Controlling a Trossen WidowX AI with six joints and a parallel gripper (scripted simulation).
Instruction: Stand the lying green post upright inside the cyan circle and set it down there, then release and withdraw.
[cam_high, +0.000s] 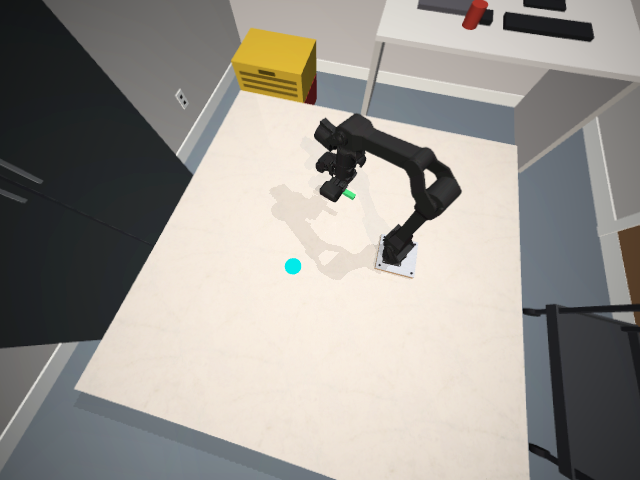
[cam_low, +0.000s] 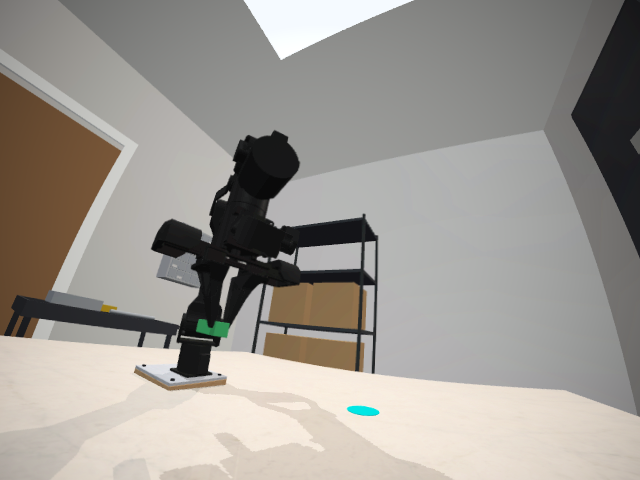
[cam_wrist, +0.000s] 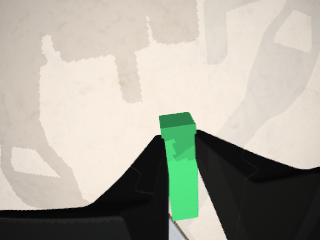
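The cyan circle is 28 cm to the left of my gripper tip, 12 cm below it and 11 cm ahead of it. The rest, counted from my gripper tip: green post (2 cm behind, 1 cm to the left).
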